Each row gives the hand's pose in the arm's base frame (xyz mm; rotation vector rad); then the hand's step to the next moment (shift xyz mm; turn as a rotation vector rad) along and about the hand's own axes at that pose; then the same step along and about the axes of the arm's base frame.
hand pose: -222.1 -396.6 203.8 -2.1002 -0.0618 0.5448
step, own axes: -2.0 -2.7 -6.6 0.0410 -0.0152 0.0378
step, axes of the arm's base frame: 1.3 -4.2 6.0 0.0242 0.0486 -0.0199
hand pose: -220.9 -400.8 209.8 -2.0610 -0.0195 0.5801
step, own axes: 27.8 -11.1 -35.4 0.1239 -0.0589 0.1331
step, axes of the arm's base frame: 41.5 -15.8 13.2 0.0680 0.1691 -0.0577
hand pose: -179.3 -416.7 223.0 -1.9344 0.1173 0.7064
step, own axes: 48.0 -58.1 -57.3 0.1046 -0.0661 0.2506
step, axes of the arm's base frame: 85.8 -11.1 38.4 0.0052 0.2686 -0.0770
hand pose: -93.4 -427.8 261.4 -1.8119 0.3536 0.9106
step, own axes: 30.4 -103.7 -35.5 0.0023 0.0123 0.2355
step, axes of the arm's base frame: 98.8 17.7 53.5 -0.1049 0.2046 -0.0525
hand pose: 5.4 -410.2 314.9 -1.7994 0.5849 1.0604
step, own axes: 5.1 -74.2 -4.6 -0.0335 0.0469 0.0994
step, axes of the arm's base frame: 60.4 29.5 32.1 -0.0934 0.0657 -0.0126
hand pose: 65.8 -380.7 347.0 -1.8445 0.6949 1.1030
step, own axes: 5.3 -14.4 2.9 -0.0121 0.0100 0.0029
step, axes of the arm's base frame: 12.6 9.3 0.1 -0.0146 -0.0019 0.0062
